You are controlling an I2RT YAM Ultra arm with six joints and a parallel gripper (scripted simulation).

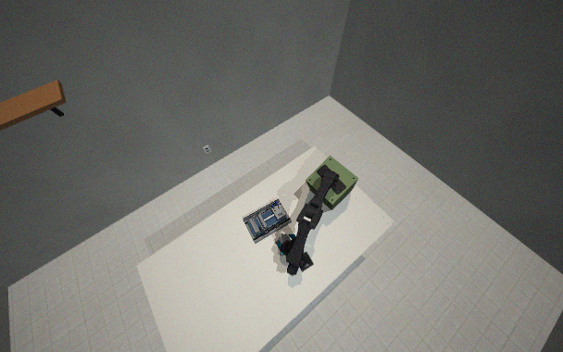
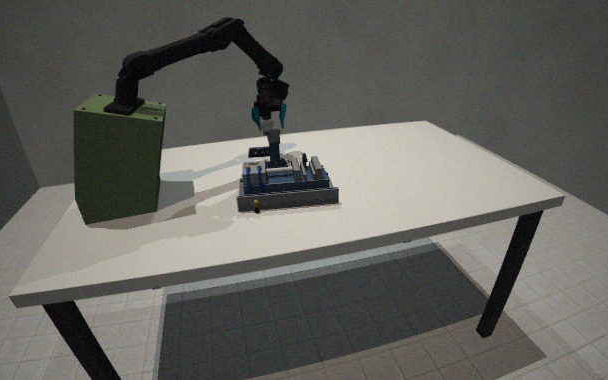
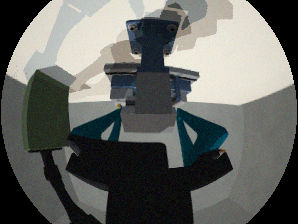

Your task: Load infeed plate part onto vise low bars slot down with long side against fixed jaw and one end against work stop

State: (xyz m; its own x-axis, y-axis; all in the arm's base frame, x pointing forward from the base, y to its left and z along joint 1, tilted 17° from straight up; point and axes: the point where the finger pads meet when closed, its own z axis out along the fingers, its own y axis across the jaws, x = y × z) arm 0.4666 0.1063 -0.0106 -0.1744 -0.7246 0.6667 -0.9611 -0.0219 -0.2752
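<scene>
The grey block part is 10 mm to the left of my hand and 10 mm below it. The rest, counted from my hand: cylinder rod: 190 mm to the right, 80 mm below, 10 mm behind; air cylinder: 190 mm to the right, 80 mm below, 80 mm behind; vise: 200 mm to the right, 120 mm below, 10 mm ahead.
</scene>
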